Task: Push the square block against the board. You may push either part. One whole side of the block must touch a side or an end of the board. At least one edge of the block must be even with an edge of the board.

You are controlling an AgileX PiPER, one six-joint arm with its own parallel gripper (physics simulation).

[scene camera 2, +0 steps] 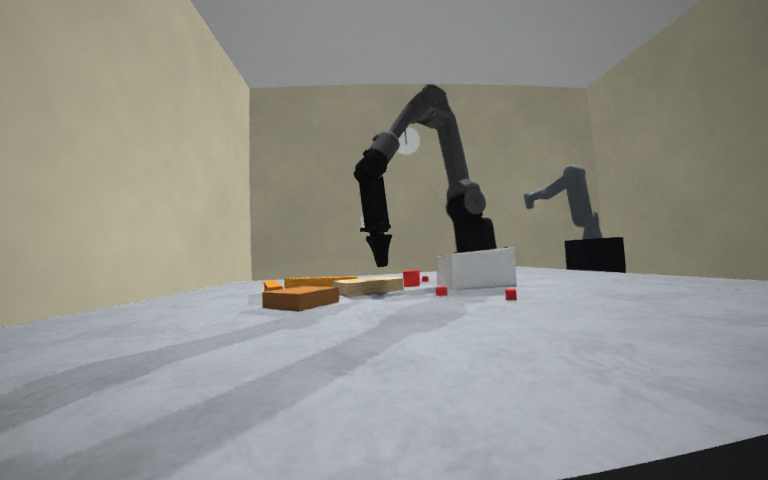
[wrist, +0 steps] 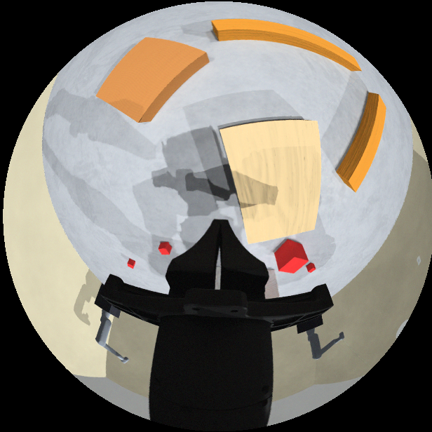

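Note:
The square block [scene camera 2: 300, 297] [wrist: 150, 75] is orange-brown and lies flat. In the wrist view it is at the upper left, turned at an angle to the board. The board [scene camera 2: 370, 286] [wrist: 295, 140] is pale wood and lies flat right of the middle in the wrist view. A wide gap separates the two, and they do not touch. My gripper [scene camera 2: 382, 265] [wrist: 220, 227] is shut and empty, with its fingertips together, above the table. In the wrist view its tips show beside the board's lower left corner. The arm's shadow falls partly across the board.
Two orange bars lie beyond the board, one [scene camera 2: 272, 285] [wrist: 280, 37] at the top and one [scene camera 2: 320, 280] [wrist: 362, 145] at the right in the wrist view. A larger red cube [scene camera 2: 411, 277] [wrist: 291, 256] is near the board's lower end. Small red cubes and a white box [scene camera 2: 481, 267] are near the arm's base.

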